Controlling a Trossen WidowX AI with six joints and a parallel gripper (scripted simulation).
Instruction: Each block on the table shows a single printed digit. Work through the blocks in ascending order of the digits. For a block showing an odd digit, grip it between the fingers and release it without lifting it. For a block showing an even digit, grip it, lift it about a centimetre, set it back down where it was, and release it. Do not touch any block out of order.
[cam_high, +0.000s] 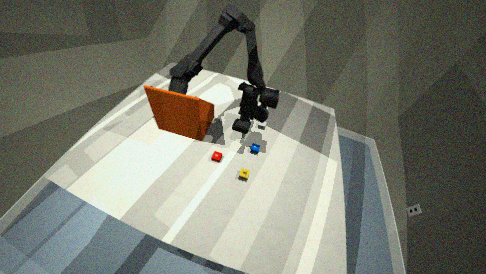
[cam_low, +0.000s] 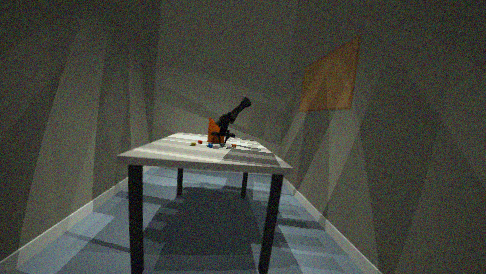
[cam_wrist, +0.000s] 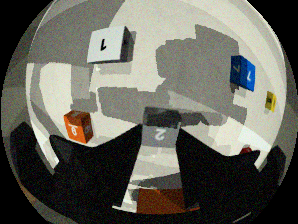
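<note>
My gripper tip is now right at the grey block. The rest, counted from my gripper tip: white block: 70 mm ahead, 60 mm to the left; then blue block: 80 mm to the right, 80 mm ahead; then orange block: 100 mm to the left, 20 mm behind.
</note>
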